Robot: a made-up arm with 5 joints. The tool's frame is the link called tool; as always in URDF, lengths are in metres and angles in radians.
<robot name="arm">
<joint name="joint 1" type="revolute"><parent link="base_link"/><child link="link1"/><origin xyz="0 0 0.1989" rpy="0 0 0"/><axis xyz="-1 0 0"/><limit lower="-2.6" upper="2.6"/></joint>
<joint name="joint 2" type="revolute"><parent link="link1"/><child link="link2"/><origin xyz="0.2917 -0.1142 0.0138" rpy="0 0 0"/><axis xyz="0 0 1"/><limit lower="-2.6" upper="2.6"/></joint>
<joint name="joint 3" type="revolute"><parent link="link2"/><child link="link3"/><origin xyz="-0.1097 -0.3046 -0.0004" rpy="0 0 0"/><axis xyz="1 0 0"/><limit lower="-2.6" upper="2.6"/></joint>
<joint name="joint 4" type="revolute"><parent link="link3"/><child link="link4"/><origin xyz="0.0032 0.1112 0.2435" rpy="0 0 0"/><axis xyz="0 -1 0"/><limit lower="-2.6" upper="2.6"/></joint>
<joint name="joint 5" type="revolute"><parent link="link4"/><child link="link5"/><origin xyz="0.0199 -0.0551 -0.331" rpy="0 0 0"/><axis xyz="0 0 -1"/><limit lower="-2.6" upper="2.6"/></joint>
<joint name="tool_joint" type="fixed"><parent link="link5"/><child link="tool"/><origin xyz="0.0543 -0.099 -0.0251" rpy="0 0 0"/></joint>
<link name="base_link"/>
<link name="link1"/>
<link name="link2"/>
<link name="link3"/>
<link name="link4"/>
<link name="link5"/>
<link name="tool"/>
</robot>
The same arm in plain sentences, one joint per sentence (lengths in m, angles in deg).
The arm has five revolute joints in a row. What follows holds with every joint at zero, and every direction is one of the base frame's. The first joint lies 0.1989 m along +z from the base frame's origin and turns about -x, from -148.97 to 148.97 deg. The second joint lies 0.2917 m along +x and 0.1142 m along -y and 0.0138 m along +z from the first joint and turns about +z, from -148.97 to 148.97 deg. The third joint lies 0.1097 m along -x and 0.3046 m along -y and 0.0004 m along -z from the second joint and turns about +x, from -148.97 to 148.97 deg. The fourth joint lies 0.0032 m along +x and 0.1112 m along +y and 0.2435 m along +z from the third joint and turns about -y, from -148.97 to 148.97 deg. The fifth joint lies 0.0199 m along +x and 0.0551 m along -y and 0.3310 m along -z from the fourth joint and turns about -z, from -148.97 to 148.97 deg. The tool frame, which is the frame that the pose is given for, lies 0.0543 m along +x and 0.0990 m along -y and 0.0251 m along -z from the fifth joint; its axes are parallel to the base frame's.
